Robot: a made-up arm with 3 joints. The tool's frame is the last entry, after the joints.
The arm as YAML. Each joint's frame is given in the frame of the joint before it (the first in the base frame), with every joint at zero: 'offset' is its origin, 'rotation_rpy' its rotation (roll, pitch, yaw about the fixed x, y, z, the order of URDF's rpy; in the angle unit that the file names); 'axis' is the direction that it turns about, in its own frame. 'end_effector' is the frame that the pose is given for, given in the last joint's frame.
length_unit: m
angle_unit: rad
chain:
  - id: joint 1
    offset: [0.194, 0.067, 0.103]
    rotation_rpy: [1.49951, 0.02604, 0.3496]
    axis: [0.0, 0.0, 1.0]
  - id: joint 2
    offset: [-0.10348, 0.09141, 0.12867]
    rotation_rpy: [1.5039, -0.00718, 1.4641]
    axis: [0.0, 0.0, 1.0]
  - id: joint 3
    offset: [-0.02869, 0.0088, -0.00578]
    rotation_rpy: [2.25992, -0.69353, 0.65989]
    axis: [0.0, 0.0, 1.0]
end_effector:
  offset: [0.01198, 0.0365, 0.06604]
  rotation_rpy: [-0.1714, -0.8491, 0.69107]
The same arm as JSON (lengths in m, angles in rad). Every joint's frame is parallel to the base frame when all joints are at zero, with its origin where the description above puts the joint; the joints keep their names.
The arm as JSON. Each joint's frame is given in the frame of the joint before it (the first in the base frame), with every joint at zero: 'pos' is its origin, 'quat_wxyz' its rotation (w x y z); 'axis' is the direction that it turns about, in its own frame. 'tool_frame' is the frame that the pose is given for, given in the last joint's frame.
{"length_unit": "m", "angle_unit": "rad", "joints": [
  {"joint": "joint 1", "pos": [0.194, 0.067, 0.103], "quat_wxyz": [1.0, 0.0, 0.0, 0.0], "axis": [0.343396, -0.936488, 0.071199]},
  {"joint": "joint 2", "pos": [-0.053, -0.149, 0.103], "quat_wxyz": [1.0, 0.0, 0.0, 0.0], "axis": [0.954667, 0.268991, -0.127496]},
  {"joint": "joint 3", "pos": [-0.006, -0.013, -0.027], "quat_wxyz": [1.0, 0.0, 0.0, 0.0], "axis": [-0.486182, 0.297189, 0.82177]}
], "tool_frame": {"pos": [-0.01, 0.051, 0.056], "quat_wxyz": [0.750979, -0.173802, -0.606146, 0.195987]}}

